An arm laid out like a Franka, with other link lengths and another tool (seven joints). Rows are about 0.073 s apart.
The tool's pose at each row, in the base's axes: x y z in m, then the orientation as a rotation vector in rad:
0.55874 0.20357 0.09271 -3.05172 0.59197 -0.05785
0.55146 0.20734 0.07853 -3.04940 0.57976 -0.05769
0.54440 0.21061 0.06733 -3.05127 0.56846 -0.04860
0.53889 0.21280 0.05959 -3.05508 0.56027 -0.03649
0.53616 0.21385 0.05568 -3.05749 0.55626 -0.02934
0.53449 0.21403 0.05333 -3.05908 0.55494 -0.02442
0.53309 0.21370 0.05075 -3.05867 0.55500 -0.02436
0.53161 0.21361 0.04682 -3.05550 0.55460 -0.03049
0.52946 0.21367 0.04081 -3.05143 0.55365 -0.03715
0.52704 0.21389 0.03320 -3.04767 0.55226 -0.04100
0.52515 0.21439 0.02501 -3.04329 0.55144 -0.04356
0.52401 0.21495 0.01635 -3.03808 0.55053 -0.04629
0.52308 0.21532 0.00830 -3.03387 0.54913 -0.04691
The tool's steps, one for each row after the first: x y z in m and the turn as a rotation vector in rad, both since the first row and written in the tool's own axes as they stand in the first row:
-0.00859 -0.00023 0.01395 0.00460 -0.00106 -0.00735
-0.01670 -0.00019 0.02491 0.00400 -0.00703 -0.01462
-0.02286 0.00014 0.03246 0.00054 -0.01441 -0.02016
-0.02590 0.00034 0.03628 -0.00184 -0.01870 -0.02294
-0.02759 0.00088 0.03856 -0.00369 -0.02158 -0.02393
-0.02884 0.00181 0.04106 -0.00331 -0.02169 -0.02383
-0.03029 0.00260 0.04492 0.00052 -0.01840 -0.02373
-0.03249 0.00358 0.05084 0.00537 -0.01494 -0.02385
-0.03505 0.00458 0.05834 0.00969 -0.01322 -0.02427
-0.03724 0.00514 0.06645 0.01435 -0.01240 -0.02423
-0.03876 0.00538 0.07507 0.01985 -0.01162 -0.02414
-0.04001 0.00570 0.08308 0.02424 -0.01202 -0.02447

